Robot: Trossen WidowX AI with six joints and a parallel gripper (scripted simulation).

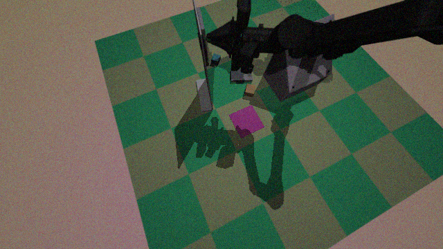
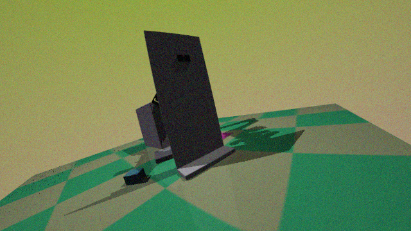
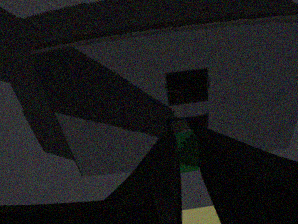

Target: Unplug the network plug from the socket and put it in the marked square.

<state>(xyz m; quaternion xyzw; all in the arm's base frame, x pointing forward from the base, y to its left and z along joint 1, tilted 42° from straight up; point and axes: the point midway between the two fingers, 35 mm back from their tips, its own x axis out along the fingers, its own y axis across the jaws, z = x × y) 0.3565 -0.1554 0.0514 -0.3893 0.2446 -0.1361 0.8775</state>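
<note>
The magenta square lies 30 cm below my gripper tip, 19 cm to the left of it and 7 cm behind it. Round my gripper tip: upright panel: 12 cm below, 3 cm ahead; orange cube: 28 cm below, 16 cm behind, 8 cm to the left; network plug: right at my gripper tip.
</note>
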